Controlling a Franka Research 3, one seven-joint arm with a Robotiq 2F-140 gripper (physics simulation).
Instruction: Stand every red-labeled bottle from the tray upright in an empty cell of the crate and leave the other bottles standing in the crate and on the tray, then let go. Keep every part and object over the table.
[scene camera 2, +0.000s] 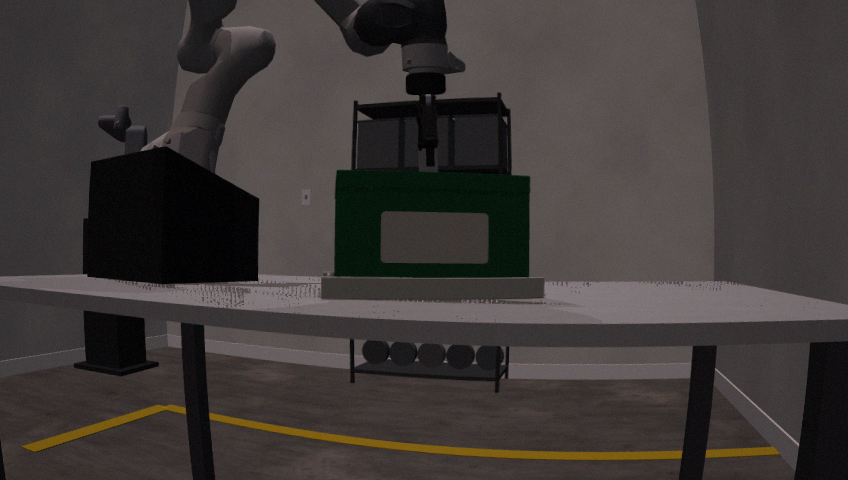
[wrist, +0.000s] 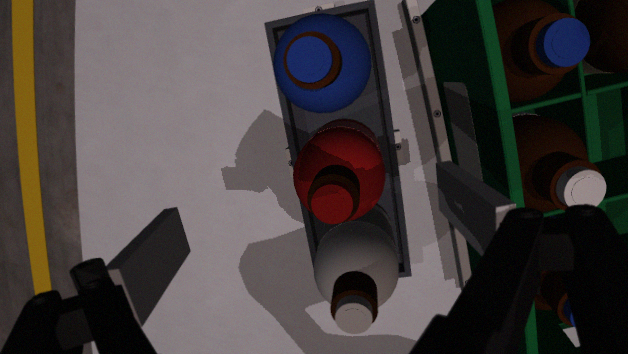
In view: the gripper (scene camera 2: 428, 184), a blue bottle (wrist: 322, 63) and a white-capped bottle (wrist: 555, 170).
The gripper is seen too in the wrist view (wrist: 308, 209).
